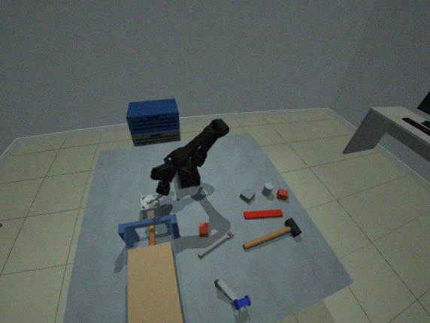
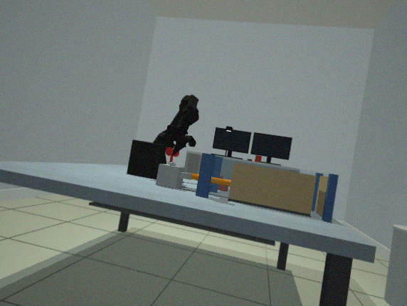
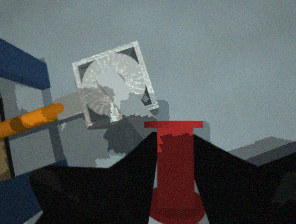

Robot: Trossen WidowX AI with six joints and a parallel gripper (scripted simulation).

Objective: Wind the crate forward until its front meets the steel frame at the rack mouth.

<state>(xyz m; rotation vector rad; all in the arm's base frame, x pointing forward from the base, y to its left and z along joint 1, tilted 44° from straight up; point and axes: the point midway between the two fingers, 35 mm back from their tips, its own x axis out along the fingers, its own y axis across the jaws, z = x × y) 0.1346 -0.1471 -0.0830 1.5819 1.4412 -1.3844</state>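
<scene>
Right now my gripper tip is 20 mm short of the red-knobbed winch handle, 20 mm to the left of it and 30 mm above it. The rest, counted from my gripper tip: grey winch 30 mm ahead, 90 mm to the right, 100 mm below; then clear-panelled cubby 450 mm ahead, 90 mm to the right, 20 mm below; then red knob 10 mm ahead, 20 mm to the left.
</scene>
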